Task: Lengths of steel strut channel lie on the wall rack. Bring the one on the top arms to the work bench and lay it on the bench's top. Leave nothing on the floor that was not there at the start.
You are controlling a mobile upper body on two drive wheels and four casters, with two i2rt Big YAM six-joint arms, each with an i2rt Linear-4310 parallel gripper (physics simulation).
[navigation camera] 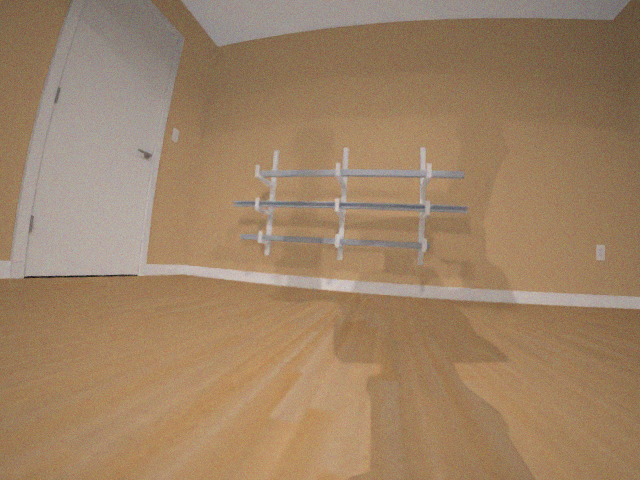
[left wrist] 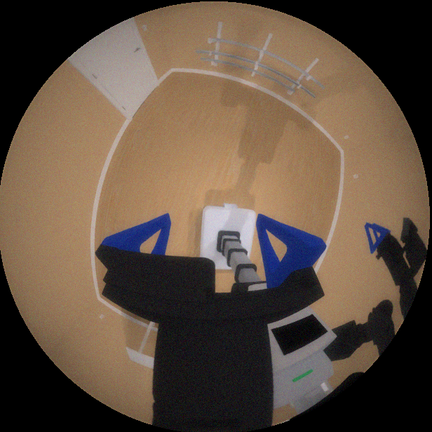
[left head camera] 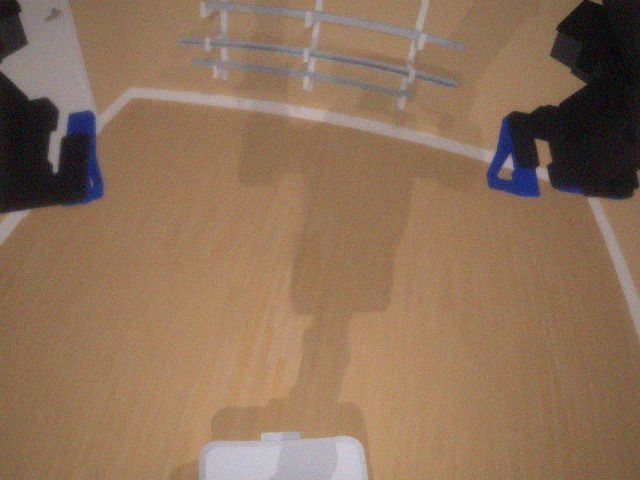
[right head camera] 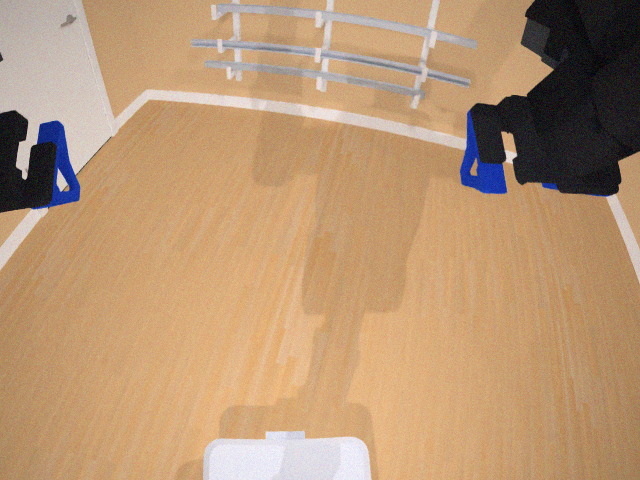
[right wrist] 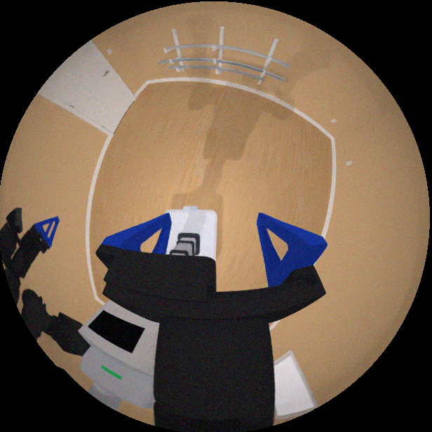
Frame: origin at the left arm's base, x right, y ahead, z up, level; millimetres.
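Where they show: left gripper, between the fingertips: [left head camera: 54,197] [right head camera: 36,200]; right gripper, between the fingertips: [left head camera: 525,182] [right head camera: 505,179].
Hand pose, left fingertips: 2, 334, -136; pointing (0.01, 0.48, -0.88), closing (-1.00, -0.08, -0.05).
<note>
After its pixels a point has its place, as x, y, z.
The wall rack [left head camera: 314,35] {478, 2433, -752} [right head camera: 326,36] {478, 2433, -759} [navigation camera: 422,156] has three white uprights with arms. The top strut [left head camera: 361,24] {686, 2129, -553} [right head camera: 382,22] {738, 2114, -536} [right wrist: 240,49] [navigation camera: 382,173] {709, 2122, -559} lies level across the top arms, its right end past the right upright. My left gripper [left wrist: 213,218] is open and empty, at the left of both head views. My right gripper [right wrist: 213,217] [left head camera: 547,190] {447, 351, -128} is open and empty, at the right of both head views. Both are well short of the rack. Part of the work bench [left wrist: 140,357], an edge and a leg, shows at lower left in the left wrist view; its top is mostly hidden.
A middle strut [navigation camera: 382,206] {724, 2147, -786} and a lower strut [navigation camera: 382,242] {776, 2290, -1022} lie on the rack's lower arms. A white door [navigation camera: 103,155] {-1163, 1936, -614} stands left of the rack. The white base [left head camera: 242,462] {102, 248, -1150} [right head camera: 248,459] {109, 251, -1150} is at the bottom of the head views. A white panel [right wrist: 295,387] shows at lower right.
</note>
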